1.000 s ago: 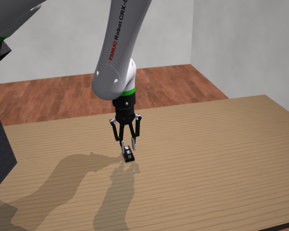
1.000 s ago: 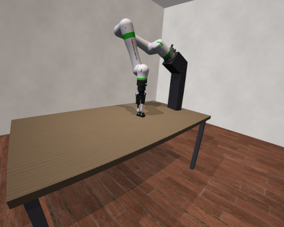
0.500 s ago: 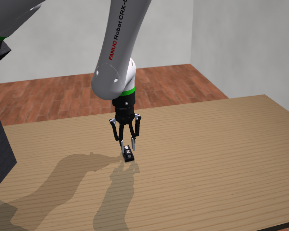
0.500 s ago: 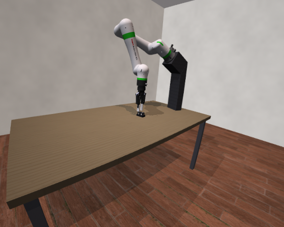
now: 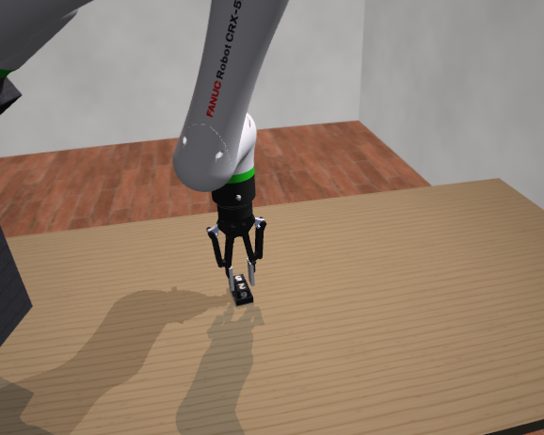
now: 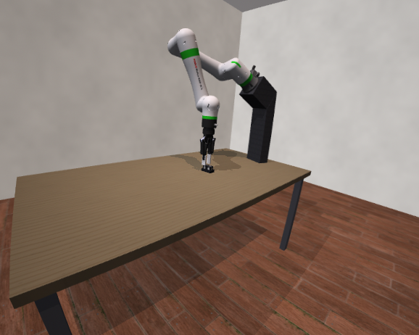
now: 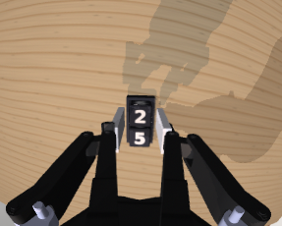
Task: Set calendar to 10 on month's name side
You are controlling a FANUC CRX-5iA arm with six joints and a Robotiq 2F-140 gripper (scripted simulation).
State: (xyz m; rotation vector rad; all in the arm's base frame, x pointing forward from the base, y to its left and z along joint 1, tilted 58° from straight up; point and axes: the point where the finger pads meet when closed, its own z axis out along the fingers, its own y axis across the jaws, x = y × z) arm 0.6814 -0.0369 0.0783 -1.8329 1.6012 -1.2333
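My gripper is now 50 mm above the cube. From my hand the other things lie so: black tray 70 mm below, 20 mm to the left.
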